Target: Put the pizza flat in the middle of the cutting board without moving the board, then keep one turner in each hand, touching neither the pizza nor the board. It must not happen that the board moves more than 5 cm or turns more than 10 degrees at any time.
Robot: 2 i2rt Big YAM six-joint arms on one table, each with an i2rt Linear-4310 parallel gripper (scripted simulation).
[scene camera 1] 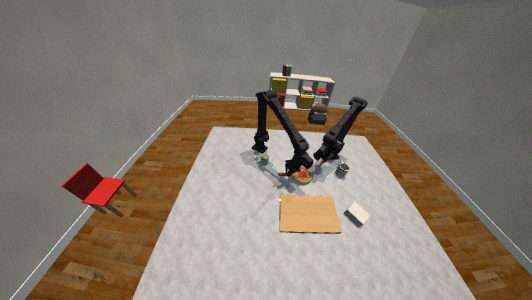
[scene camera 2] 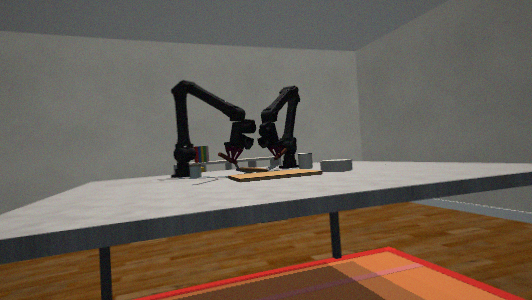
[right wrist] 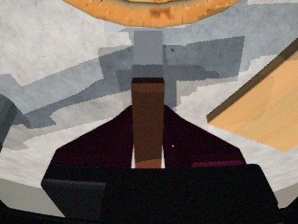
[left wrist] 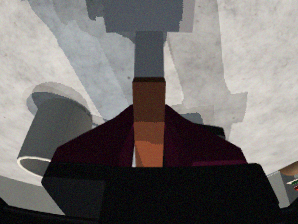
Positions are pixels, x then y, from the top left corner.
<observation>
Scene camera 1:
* wooden cutting board: 298,213
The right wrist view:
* right gripper: 148,112
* turner: 147,94
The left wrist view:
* left gripper: 149,111
</observation>
